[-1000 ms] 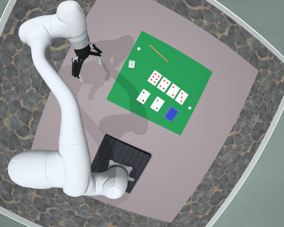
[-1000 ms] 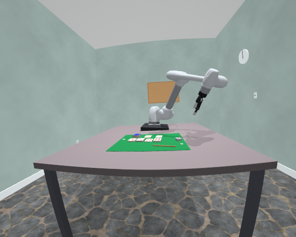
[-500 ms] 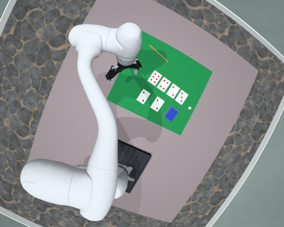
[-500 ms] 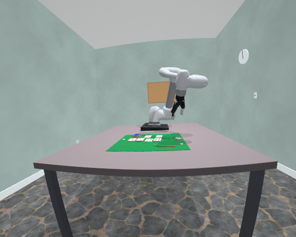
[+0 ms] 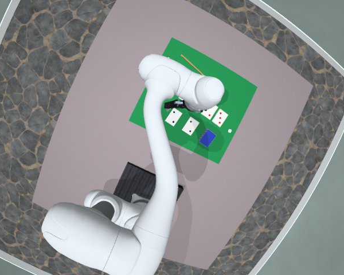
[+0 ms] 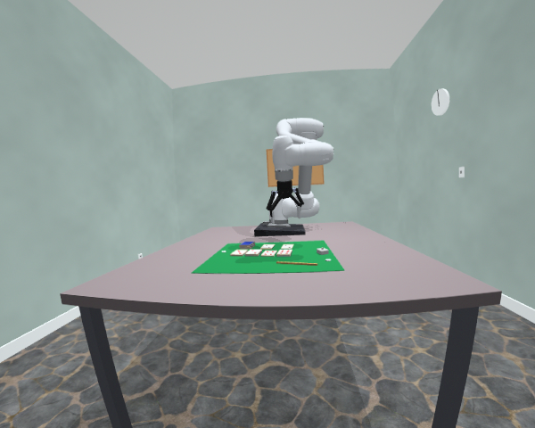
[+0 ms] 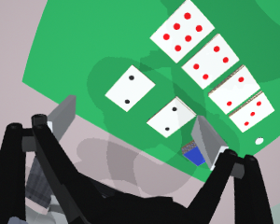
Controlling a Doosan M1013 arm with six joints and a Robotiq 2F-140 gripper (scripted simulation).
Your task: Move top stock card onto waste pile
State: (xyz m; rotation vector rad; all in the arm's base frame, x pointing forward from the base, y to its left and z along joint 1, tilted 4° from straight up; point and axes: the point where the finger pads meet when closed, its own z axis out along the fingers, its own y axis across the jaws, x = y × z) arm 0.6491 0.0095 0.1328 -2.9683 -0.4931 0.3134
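The blue-backed card is 10 cm behind my hand, 22 cm to the right of it and 14 cm below it. Round my hand: small white box 12 cm ahead, 16 cm to the left, 15 cm below; then green mat 7 cm ahead, 9 cm to the right, 18 cm below; then black-pip card 6 cm behind, 16 cm below.
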